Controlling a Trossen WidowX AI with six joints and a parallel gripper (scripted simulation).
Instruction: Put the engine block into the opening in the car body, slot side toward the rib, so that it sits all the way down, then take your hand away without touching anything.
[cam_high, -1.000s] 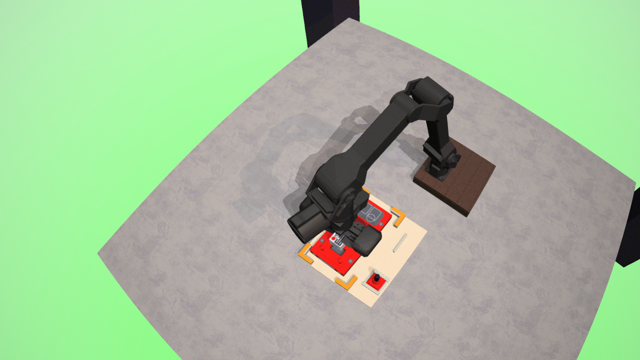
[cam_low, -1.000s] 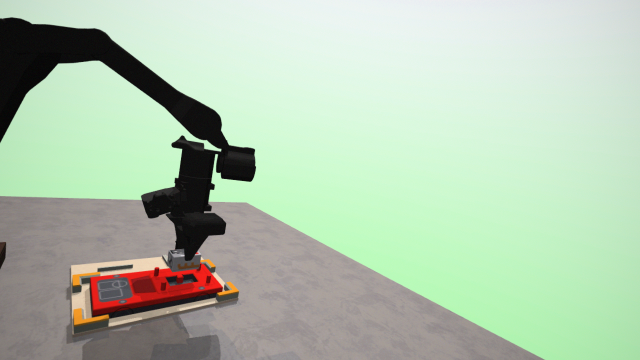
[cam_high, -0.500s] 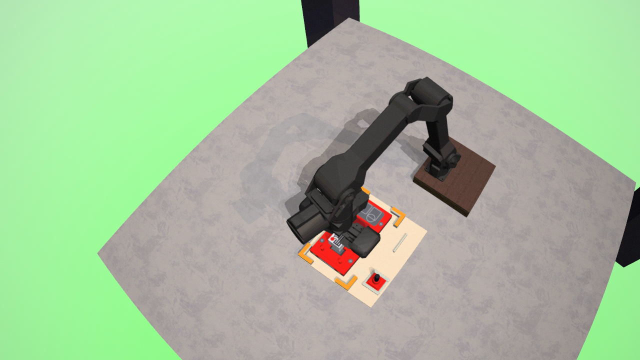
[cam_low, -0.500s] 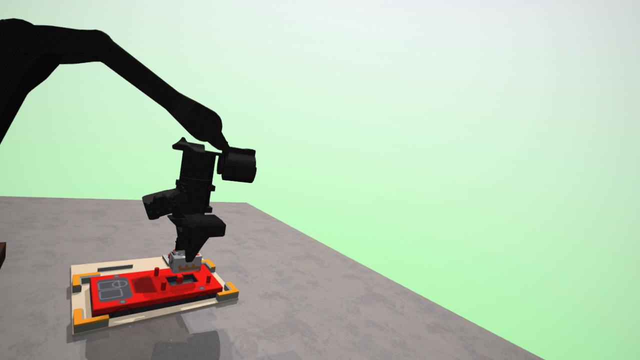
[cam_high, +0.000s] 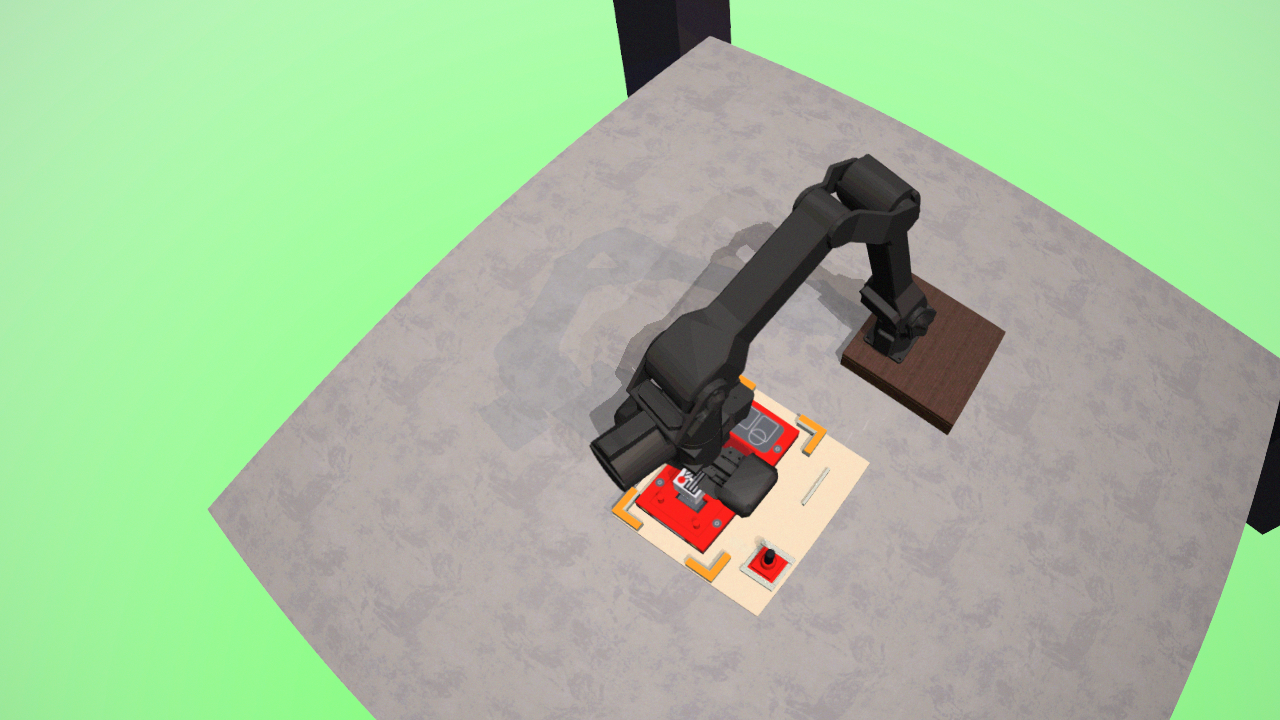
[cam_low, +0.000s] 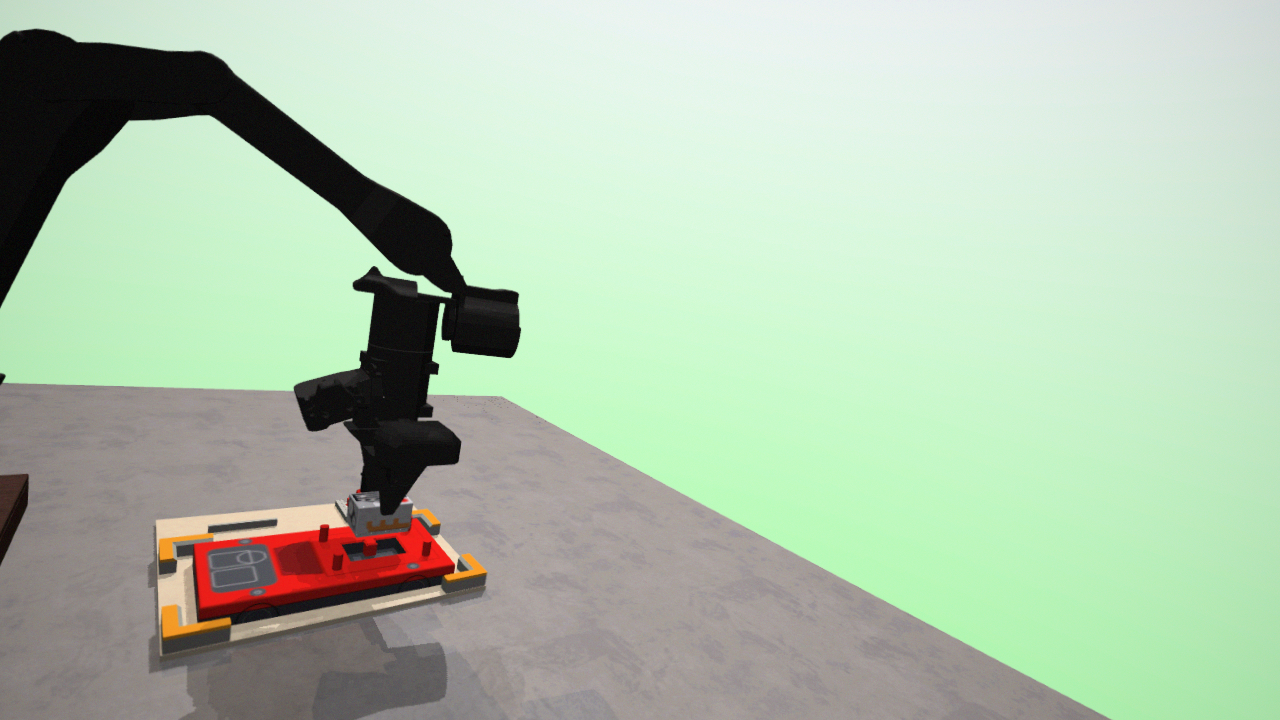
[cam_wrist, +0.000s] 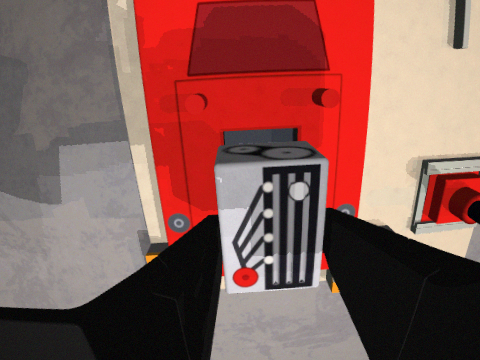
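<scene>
My gripper tip is now 1 cm above the engine block. From my gripper tip the other things lie so: beige board (3 cm behind, 3 cm to the left, 6 cm below).
</scene>
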